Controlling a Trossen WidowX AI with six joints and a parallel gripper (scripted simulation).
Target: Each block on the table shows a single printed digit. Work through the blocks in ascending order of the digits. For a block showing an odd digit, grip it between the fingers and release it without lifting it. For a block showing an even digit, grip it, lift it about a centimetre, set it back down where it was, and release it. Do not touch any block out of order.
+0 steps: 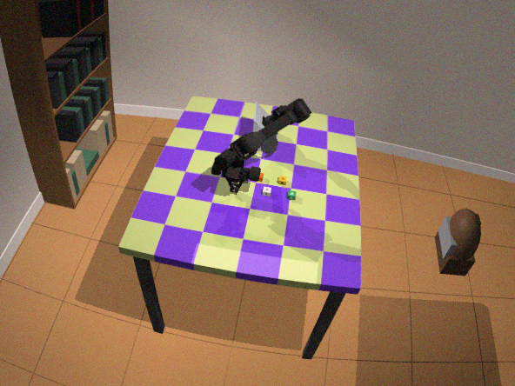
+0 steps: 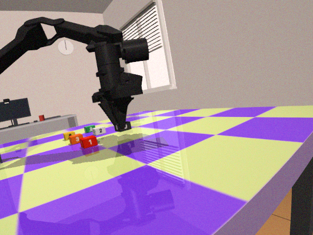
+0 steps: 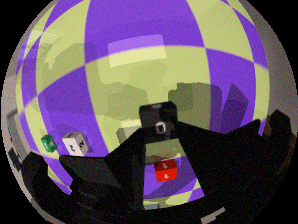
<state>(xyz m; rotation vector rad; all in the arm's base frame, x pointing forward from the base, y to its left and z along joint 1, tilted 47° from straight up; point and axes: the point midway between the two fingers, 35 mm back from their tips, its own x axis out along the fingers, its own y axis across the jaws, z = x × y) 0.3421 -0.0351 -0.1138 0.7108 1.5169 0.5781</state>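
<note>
Right now the red block marked 1 is 90 mm behind my gripper tip and 10 mm below it. Round my gripper tip: black block marked 0 (10 mm ahead); orange block marked 3 (90 mm to the left, 90 mm behind, 10 mm below); white block marked 2 (130 mm to the left, 10 mm below, 10 mm behind).
</note>
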